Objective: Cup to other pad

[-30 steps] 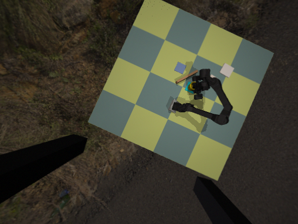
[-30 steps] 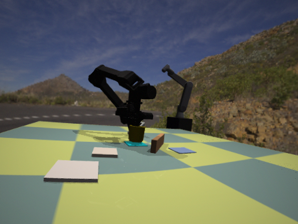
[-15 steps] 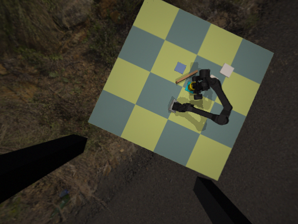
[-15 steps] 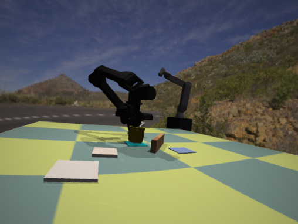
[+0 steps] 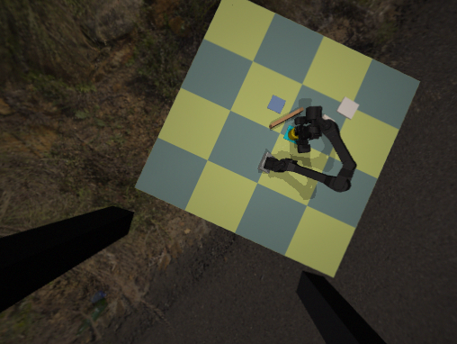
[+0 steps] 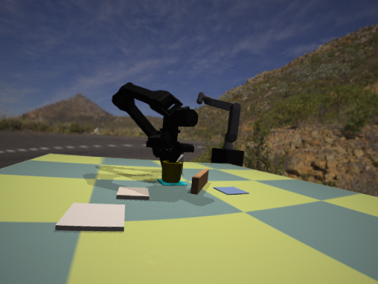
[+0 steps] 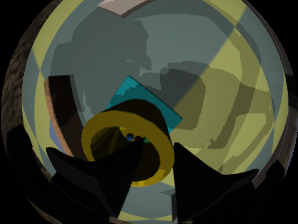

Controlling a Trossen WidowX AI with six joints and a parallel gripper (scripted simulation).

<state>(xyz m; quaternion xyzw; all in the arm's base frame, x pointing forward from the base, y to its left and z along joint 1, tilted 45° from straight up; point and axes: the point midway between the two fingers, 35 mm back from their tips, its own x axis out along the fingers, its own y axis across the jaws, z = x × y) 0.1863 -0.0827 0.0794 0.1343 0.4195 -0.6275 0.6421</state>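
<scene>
My gripper tip is 20 mm short of the yellow cup, 10 mm to the right of it and 10 mm above it. From my gripper tip the other things lie so: brown wooden bar: 100 mm ahead, 80 mm to the left, 30 mm below; then blue-grey pad: 170 mm ahead, 150 mm to the left, 50 mm below; then teal pad: 50 mm below, 30 mm ahead, 10 mm to the left.
</scene>
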